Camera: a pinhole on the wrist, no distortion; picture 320 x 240 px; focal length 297.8 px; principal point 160.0 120.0 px. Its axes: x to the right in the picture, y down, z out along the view. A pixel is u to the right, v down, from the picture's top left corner.
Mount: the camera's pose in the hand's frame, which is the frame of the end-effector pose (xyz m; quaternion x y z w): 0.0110 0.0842 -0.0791 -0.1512 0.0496 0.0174 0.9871
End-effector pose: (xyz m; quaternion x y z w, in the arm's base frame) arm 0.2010 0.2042 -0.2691 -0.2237 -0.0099 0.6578 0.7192
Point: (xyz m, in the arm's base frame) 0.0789 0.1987 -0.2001
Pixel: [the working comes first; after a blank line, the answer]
In the camera's frame: -0.0698 -0.0429 0.1656

34 43
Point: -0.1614 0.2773 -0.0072
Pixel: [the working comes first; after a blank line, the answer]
In the camera's frame: -0.1063 0.0338 0.4721

93 141
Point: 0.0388 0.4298 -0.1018
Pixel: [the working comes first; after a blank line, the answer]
In the camera's frame: 0.0984 -0.0909 0.3502

244 43
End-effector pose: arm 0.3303 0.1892 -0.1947 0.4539 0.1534 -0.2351 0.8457
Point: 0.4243 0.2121 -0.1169
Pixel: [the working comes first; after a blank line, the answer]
In the camera's frame: 0.0150 -0.0029 0.1127

200 112
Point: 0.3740 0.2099 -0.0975
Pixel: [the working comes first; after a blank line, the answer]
In the camera's frame: -0.0370 -0.0173 0.1131

62 74
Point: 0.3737 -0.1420 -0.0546
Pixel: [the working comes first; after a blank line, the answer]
In the camera's frame: -0.0026 -0.2473 0.3807

outside the picture
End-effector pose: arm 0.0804 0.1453 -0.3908 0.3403 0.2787 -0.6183 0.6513
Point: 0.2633 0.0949 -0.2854
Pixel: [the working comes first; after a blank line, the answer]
In the camera's frame: -0.0634 0.0541 0.1921

62 204
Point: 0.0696 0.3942 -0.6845
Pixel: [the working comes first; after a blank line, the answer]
In the camera's frame: 0.0930 -0.0325 -0.3123

behind the camera
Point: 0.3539 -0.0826 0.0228
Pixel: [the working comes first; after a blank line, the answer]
In the camera's frame: -0.2189 0.0786 0.5237

36 165
